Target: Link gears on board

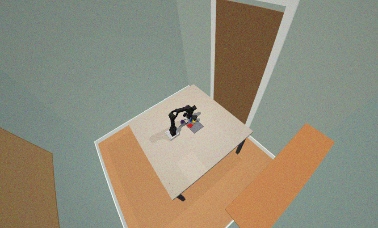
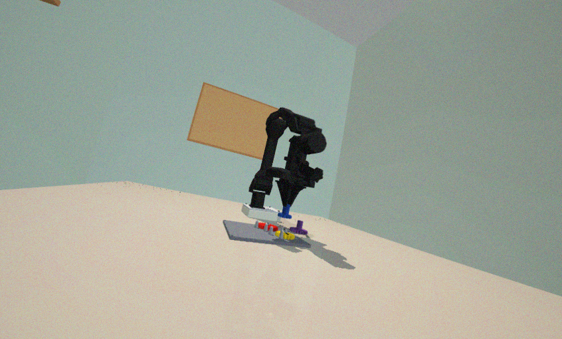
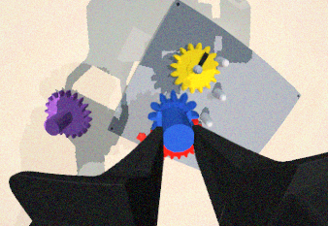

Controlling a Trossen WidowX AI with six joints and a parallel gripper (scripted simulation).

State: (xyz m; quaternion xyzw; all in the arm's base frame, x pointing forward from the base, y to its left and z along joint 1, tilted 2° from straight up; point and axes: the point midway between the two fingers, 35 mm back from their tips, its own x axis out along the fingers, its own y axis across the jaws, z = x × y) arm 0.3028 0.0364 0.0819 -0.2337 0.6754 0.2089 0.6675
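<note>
Right now my gripper tip is 4 cm short of the yellow gear and 7 cm above it. Round my gripper tip: red arrow: 7 cm behind, 2 cm to the right, 8 cm below; then red gear: 3 cm behind, 4 cm to the right, 7 cm below; then blue gear: 2 cm below.
</note>
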